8 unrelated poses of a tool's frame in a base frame.
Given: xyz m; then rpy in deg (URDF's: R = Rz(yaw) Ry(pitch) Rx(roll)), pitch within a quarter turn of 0, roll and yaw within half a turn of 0.
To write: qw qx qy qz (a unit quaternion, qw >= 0); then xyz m. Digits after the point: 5 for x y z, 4 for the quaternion.
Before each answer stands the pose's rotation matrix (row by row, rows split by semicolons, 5 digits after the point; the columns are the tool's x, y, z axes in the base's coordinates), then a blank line. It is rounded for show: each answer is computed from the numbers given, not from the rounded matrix.
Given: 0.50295 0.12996 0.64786 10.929 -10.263 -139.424
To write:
-0.74739 0.66432 0.00955; -0.64005 -0.72380 0.25779; 0.17817 0.18656 0.96615

0.3518 -0.0506 -0.1198 -0.9270 0.50295 0.12996 0.64786
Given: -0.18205 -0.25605 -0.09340 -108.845 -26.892 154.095
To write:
-0.80225 -0.24394 -0.54488; 0.38964 0.47757 -0.78747; 0.45231 -0.84405 -0.28808

0.3111 -0.0455 -0.8012 0.5091 -0.18205 -0.25605 -0.09340
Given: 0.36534 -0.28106 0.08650 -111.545 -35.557 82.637
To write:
0.10426 0.43352 -0.89509; 0.80683 0.48936 0.33099; 0.58151 -0.75670 -0.29876

0.5690 -0.4779 -0.6488 0.1640 0.36534 -0.28106 0.08650
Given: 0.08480 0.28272 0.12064 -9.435 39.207 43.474
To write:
0.56231 -0.75392 0.33973; 0.53313 0.64457 0.54799; -0.63212 -0.12702 0.76439

0.8619 -0.1958 0.2819 0.3733 0.08480 0.28272 0.12064
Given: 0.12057 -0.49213 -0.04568 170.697 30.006 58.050
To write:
0.45825 0.88013 -0.12399; 0.73479 -0.45362 -0.50430; -0.50009 0.13999 -0.85458

0.1937 0.8316 0.4855 -0.1876 0.12057 -0.49213 -0.04568
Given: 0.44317 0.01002 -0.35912 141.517 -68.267 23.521
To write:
0.33952 -0.21762 0.91508; 0.14777 -0.94844 -0.28038; 0.92892 0.23042 -0.28985

0.1591 0.8028 -0.0218 0.5743 0.44317 0.01002 -0.35912
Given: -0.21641 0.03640 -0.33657 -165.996 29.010 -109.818
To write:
-0.29650 -0.87303 0.38719; -0.82274 0.43936 0.36064; -0.48496 -0.21163 -0.84854

0.2713 -0.5274 0.8038 0.0463 -0.21641 0.03640 -0.33657
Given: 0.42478 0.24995 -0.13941 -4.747 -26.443 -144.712
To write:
-0.73086 0.54562 0.41005; -0.51725 -0.83475 0.18882; 0.44531 -0.07410 0.89231

0.2858 -0.2300 -0.0308 -0.9298 0.42478 0.24995 -0.13941
